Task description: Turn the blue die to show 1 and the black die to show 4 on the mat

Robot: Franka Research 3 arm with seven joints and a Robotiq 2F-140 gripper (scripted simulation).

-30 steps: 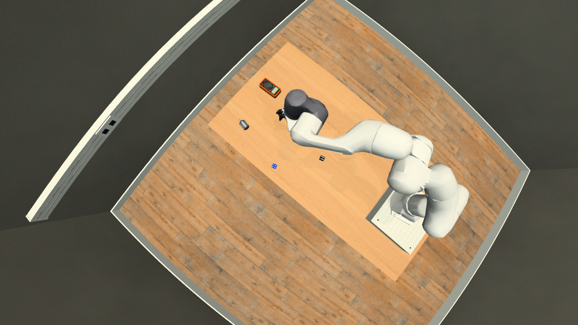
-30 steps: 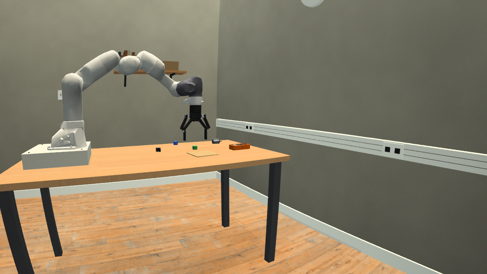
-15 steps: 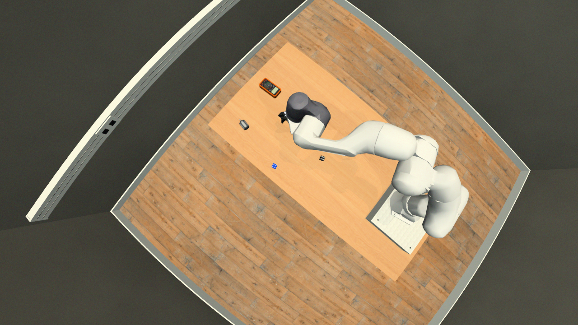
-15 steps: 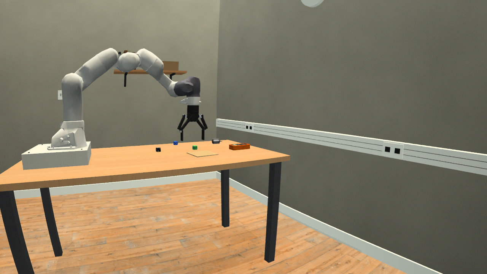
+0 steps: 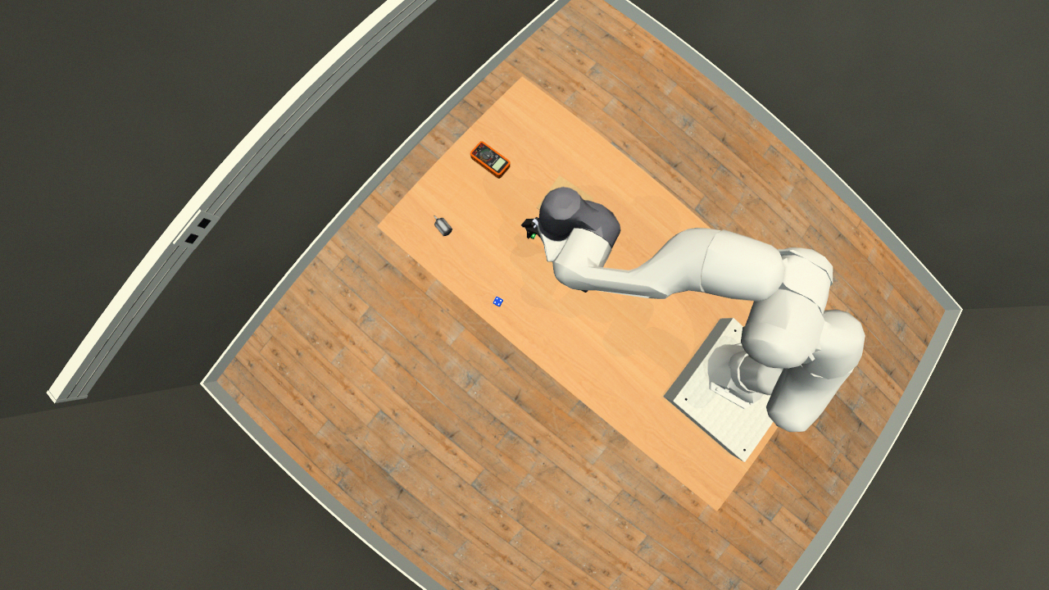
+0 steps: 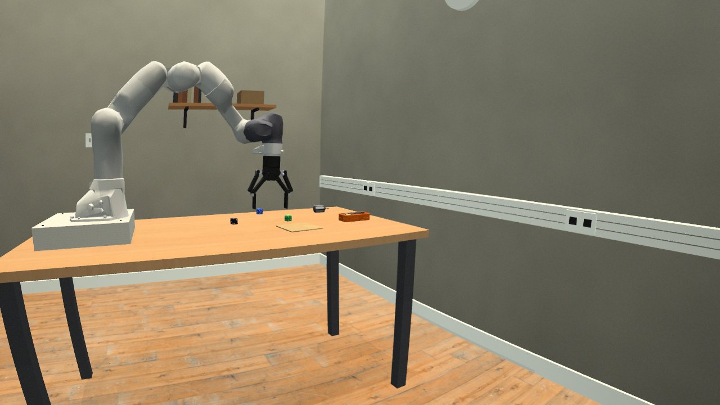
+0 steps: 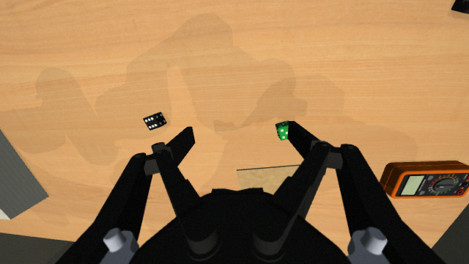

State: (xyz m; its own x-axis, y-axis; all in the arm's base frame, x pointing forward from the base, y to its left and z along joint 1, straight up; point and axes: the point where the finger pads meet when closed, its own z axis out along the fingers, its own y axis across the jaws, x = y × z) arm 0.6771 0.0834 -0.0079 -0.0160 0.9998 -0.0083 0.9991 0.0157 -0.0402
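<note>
The black die is 160 mm behind my hand, 10 mm to the left of it and 50 mm below it. Round my hand: tan mat: 60 mm ahead, 170 mm to the right, 60 mm below; then blue die: 20 mm ahead, 220 mm to the left, 50 mm below; then green die: 80 mm ahead, 20 mm to the right, 50 mm below.
</note>
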